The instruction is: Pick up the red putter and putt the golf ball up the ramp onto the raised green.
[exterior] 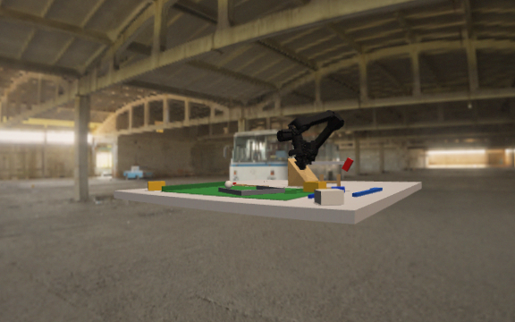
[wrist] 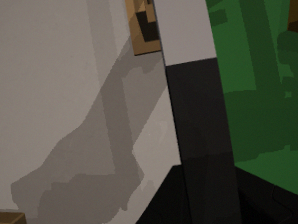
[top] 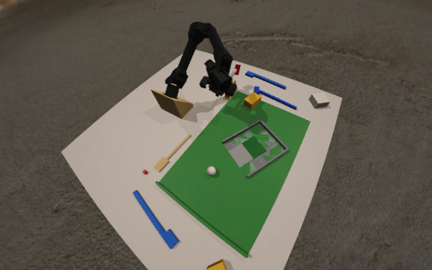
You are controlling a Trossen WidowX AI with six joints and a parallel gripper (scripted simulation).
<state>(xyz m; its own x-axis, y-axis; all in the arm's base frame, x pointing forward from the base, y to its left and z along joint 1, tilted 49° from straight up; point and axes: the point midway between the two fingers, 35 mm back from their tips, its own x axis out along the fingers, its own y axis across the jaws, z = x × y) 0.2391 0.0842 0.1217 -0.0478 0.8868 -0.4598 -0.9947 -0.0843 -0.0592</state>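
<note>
The red putter is 20 mm behind my gripper tip, 110 mm to the left of it and 20 mm above it. Round my gripper tip: small red cube (100 mm behind, 540 mm to the right, 100 mm below); then white golf ball (180 mm ahead, 360 mm to the right, 80 mm below); then white block (490 mm ahead, 340 mm to the left, 80 mm below).
</note>
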